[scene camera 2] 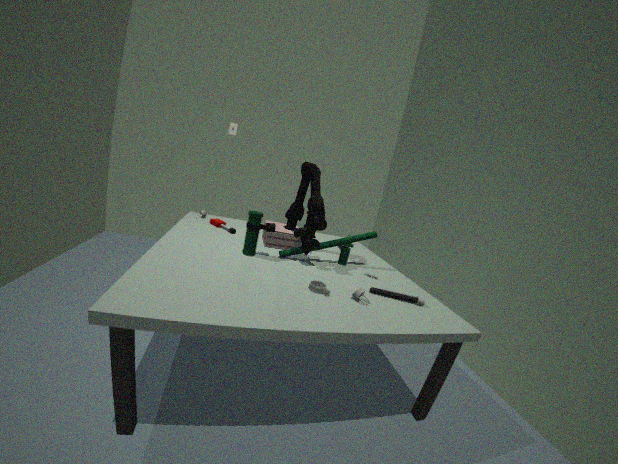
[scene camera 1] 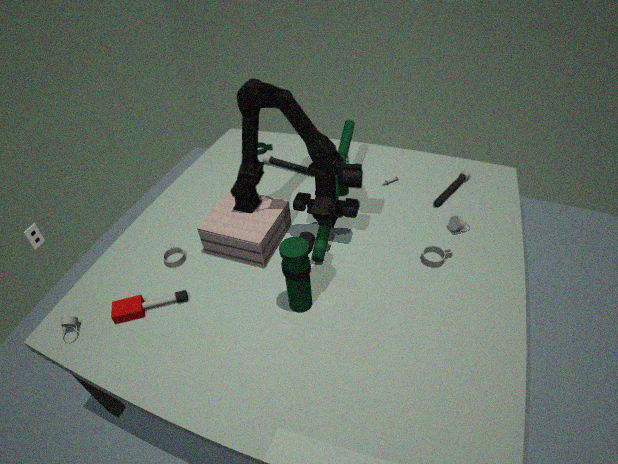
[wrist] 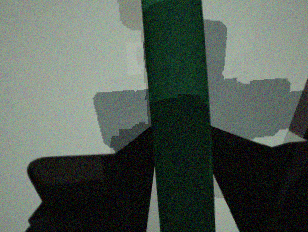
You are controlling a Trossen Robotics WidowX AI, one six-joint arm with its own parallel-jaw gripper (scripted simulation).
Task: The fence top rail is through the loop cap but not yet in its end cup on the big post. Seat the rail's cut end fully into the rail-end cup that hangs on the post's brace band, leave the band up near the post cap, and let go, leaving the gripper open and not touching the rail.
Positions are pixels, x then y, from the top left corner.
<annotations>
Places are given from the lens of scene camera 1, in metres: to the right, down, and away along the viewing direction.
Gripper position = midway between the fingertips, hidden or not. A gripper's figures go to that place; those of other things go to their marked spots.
my gripper (scene camera 1: 327, 226): 0.06, -0.02, 1.22
green top rail (scene camera 1: 324, 229): 0.04, -0.01, 1.17
red-handled tool (scene camera 1: 133, 308): -0.48, 0.21, 1.02
</annotations>
